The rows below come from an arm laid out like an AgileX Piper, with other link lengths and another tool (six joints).
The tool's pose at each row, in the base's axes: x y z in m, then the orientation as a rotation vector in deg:
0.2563 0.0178 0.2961 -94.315 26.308 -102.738
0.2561 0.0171 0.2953 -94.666 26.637 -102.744
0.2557 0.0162 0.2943 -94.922 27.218 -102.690
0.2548 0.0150 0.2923 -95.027 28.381 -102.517
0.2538 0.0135 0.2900 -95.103 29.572 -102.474
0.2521 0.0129 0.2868 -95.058 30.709 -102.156
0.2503 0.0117 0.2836 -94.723 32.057 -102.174
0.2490 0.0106 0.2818 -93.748 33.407 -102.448
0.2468 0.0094 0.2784 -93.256 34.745 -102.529
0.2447 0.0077 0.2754 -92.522 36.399 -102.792
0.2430 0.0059 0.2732 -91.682 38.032 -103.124
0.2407 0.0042 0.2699 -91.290 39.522 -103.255
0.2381 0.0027 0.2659 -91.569 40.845 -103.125
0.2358 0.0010 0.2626 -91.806 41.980 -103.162
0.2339 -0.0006 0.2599 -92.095 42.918 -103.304
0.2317 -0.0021 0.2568 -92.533 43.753 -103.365
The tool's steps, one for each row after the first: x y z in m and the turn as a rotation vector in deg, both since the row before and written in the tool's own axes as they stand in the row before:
-0.0001 0.0010 -0.0004 -0.407 -0.057 -0.053
-0.0001 0.0012 -0.0007 -0.494 0.018 0.126
-0.0007 0.0020 -0.0013 -0.740 0.172 0.493
-0.0007 0.0024 -0.0015 -0.773 0.269 0.429
-0.0019 0.0023 -0.0022 -0.615 0.143 0.639
-0.0015 0.0027 -0.0023 -0.654 0.521 0.647
-0.0005 0.0018 -0.0016 -0.347 0.936 0.811
-0.0015 0.0029 -0.0027 -0.586 0.627 0.666
-0.0008 0.0030 -0.0026 -0.693 0.926 0.775
-0.0001 0.0026 -0.0021 -0.643 1.007 0.768
-0.0008 0.0033 -0.0028 -0.774 0.671 0.595
-0.0013 0.0037 -0.0031 -0.998 0.206 0.332
-0.0007 0.0034 -0.0027 -0.878 0.271 0.186
-0.0004 0.0029 -0.0022 -0.792 0.259 0.027
-0.0007 0.0032 -0.0025 -0.794 0.124 -0.041

